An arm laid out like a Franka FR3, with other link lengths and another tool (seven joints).
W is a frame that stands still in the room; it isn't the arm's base.
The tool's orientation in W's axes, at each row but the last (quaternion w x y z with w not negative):
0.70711 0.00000 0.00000 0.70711
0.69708 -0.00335 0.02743 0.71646
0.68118 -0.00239 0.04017 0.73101
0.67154 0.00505 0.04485 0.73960
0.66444 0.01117 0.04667 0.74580
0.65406 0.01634 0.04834 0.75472
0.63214 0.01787 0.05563 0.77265
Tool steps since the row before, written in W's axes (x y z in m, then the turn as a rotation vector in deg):
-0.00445 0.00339 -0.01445 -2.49 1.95 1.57
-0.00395 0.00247 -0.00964 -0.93 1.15 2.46
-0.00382 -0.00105 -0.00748 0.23 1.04 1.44
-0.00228 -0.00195 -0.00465 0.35 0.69 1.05
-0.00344 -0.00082 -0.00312 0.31 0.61 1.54
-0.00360 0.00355 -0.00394 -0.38 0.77 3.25
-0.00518 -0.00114 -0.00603 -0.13 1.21 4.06
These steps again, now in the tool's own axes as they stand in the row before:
0.00339 0.00445 -0.01445 1.95 2.49 1.57
0.00299 0.00355 -0.00965 1.07 0.98 2.48
-0.00034 0.00346 -0.00772 0.94 -0.22 1.51
-0.00147 0.00211 -0.00490 0.60 -0.34 1.11
-0.00027 0.00323 -0.00342 0.50 -0.25 1.59
0.00418 0.00268 -0.00405 0.69 0.57 3.24
0.00018 0.00462 -0.00657 1.04 0.33 4.10

